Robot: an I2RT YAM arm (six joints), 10 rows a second.
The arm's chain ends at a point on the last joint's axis. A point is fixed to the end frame.
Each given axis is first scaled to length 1.
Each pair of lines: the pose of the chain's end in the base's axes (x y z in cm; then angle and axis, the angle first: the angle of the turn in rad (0 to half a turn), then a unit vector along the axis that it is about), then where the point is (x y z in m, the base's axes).
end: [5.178 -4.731 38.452 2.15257 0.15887 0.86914 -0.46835]
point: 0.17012 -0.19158 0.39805
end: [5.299 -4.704 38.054 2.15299 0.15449 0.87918 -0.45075]
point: 0.17469 -0.18886 0.38924
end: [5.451 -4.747 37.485 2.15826 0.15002 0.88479 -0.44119]
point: 0.17813 -0.18779 0.38032
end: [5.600 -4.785 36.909 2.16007 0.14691 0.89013 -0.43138]
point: 0.18144 -0.18663 0.37175
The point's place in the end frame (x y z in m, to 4 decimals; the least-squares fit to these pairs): -0.0462 -0.0247 0.1796
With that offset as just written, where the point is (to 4 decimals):
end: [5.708 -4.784 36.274 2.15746 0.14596 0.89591 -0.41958]
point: 0.1844 -0.1849 0.3627
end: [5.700 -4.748 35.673 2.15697 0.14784 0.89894 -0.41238]
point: 0.1849 -0.1840 0.3550
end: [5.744 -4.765 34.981 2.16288 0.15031 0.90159 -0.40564]
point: 0.1854 -0.1841 0.3456
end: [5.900 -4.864 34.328 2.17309 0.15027 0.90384 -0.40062]
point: 0.1870 -0.1849 0.3364
